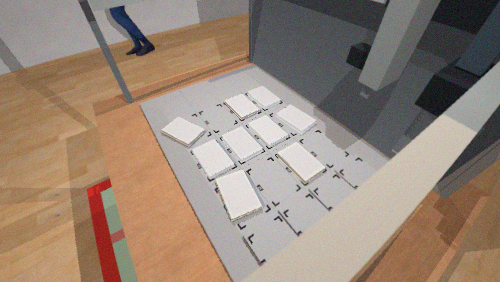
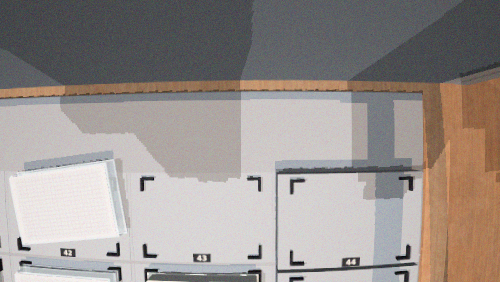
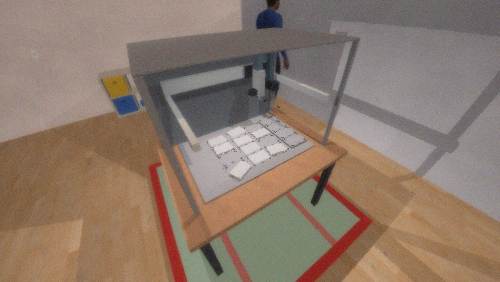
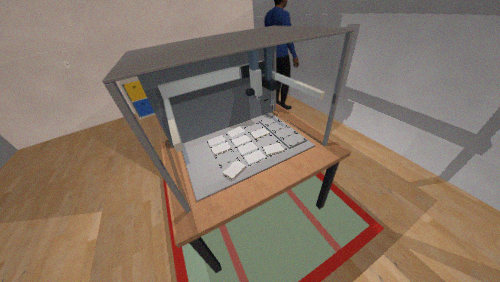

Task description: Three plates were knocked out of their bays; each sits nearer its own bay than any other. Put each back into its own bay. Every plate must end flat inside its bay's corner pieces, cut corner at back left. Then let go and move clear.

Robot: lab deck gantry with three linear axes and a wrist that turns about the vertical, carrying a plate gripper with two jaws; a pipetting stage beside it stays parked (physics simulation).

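Places are measured from the robot's base along level axes (x left, y down, z back), in millimetres.
Pixels of known places: gripper, fingertip midpoint: (image 3: 268, 103) (image 4: 269, 102); robot's base at its link origin: (image 1: 173, 123) (image 3: 232, 176) (image 4: 225, 176).
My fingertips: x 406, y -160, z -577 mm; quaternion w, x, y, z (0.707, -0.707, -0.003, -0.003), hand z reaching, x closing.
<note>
For each thing: its top centre in the pictures, then the offset to it from my fingertips. "spot": a spot on its surface instead.
- white plate at its top centre: (image 2: 60, 206) (image 1: 296, 116) (image 3: 236, 131) (image 4: 235, 131) dy +142, dx -25, dz +339 mm
- second plate at its top centre: (image 1: 182, 129) (image 3: 240, 168) (image 4: 234, 168) dy +141, dx -392, dz +510 mm
- third plate at its top centre: (image 1: 237, 191) (image 4: 273, 148) (image 3: 276, 148) dy +142, dx -364, dz +201 mm
- straight plate at its top centre: (image 1: 212, 156) (image 4: 254, 156) (image 3: 259, 156) dy +145, dx -363, dz +349 mm
- frame post at a spot on its surface: (image 4: 336, 90) (image 3: 339, 93) spot: dy -238, dx -513, dz -126 mm
A white plate (image 1: 296, 118) (image 2: 65, 202) (image 3: 237, 132) (image 4: 236, 132) sits turned and shifted back over bay 42, whose front corner pieces show. A second plate (image 1: 183, 131) (image 3: 240, 170) (image 4: 234, 170) lies strongly turned at the front left of the deck, off its corner pieces. A third plate (image 1: 239, 195) (image 3: 276, 149) (image 4: 273, 148) sits turned in the front row, right of a straight plate (image 1: 212, 157). Cut corners are too blurred to tell. My gripper's jaws cannot be made out; a pale column (image 1: 395, 50) (image 3: 258, 82) (image 4: 255, 82) stands at the back right, clear of these plates.
Several other plates sit straight in the middle and back rows, including one (image 1: 301, 161) in front of bay 43. Bays 43 and 44 (image 2: 345, 215) hold no plate. A dark wall (image 1: 310, 70) stands behind the deck, and a frame post (image 3: 340, 92) (image 4: 336, 90) stands at the right.
</note>
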